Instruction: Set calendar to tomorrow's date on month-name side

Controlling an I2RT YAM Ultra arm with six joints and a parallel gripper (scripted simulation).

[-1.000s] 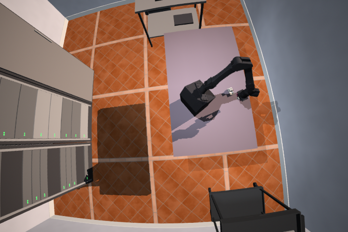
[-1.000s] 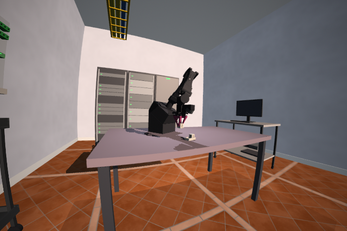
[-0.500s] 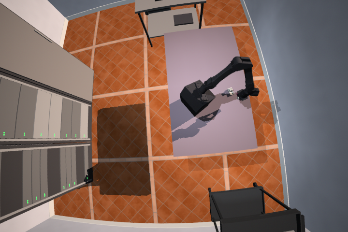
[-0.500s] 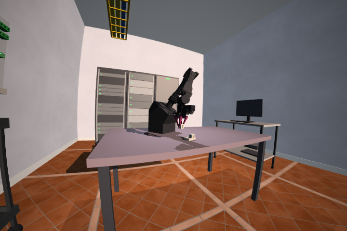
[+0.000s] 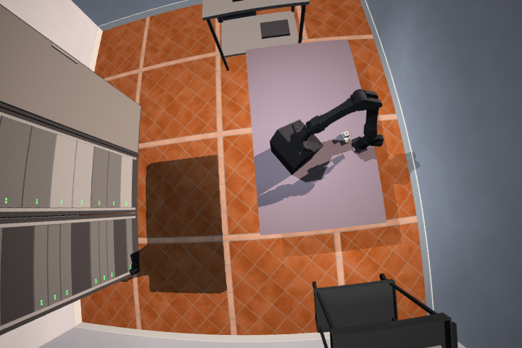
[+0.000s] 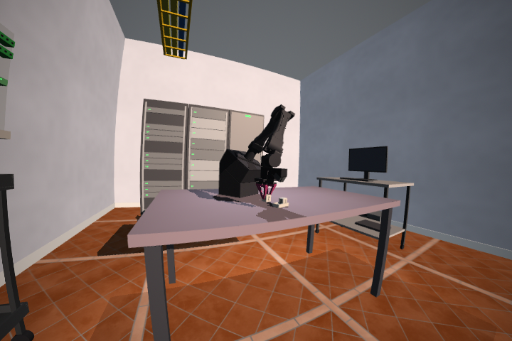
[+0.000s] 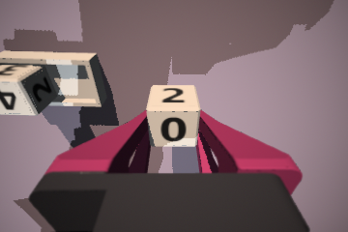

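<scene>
Now: hand 3 cm past the cream tray, 10 cm to the right of it and 5 cm above it. From my hand the other things lie so: cream digit cube: right at my hand.
</scene>
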